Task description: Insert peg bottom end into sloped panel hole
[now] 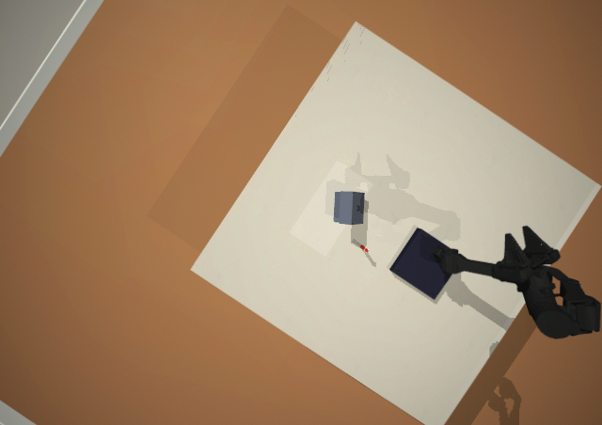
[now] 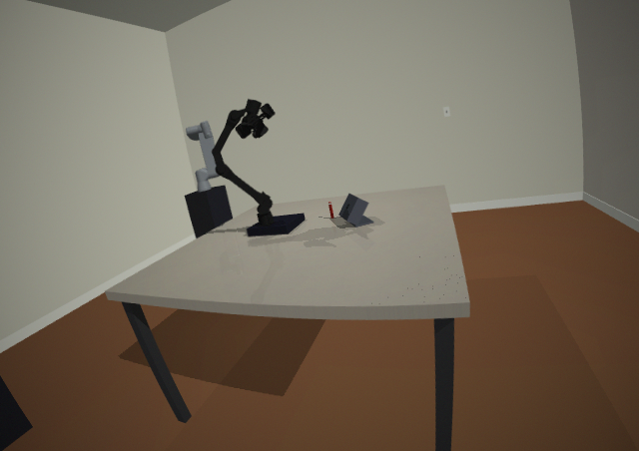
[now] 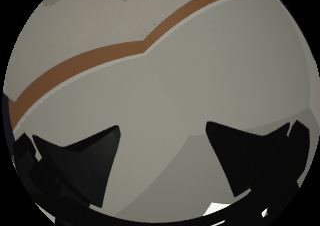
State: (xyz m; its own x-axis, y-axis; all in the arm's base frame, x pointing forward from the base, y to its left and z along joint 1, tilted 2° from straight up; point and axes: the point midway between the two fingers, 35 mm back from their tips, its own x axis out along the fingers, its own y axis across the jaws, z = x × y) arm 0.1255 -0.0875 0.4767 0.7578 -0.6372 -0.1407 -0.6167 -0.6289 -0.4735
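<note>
Now: the red peg 13 cm ahead of my gripper tip, 26 cm to the left of it and 46 cm below it. Round my gripper tip: blue-grey sloped panel 28 cm ahead, 15 cm to the left, 45 cm below.
</note>
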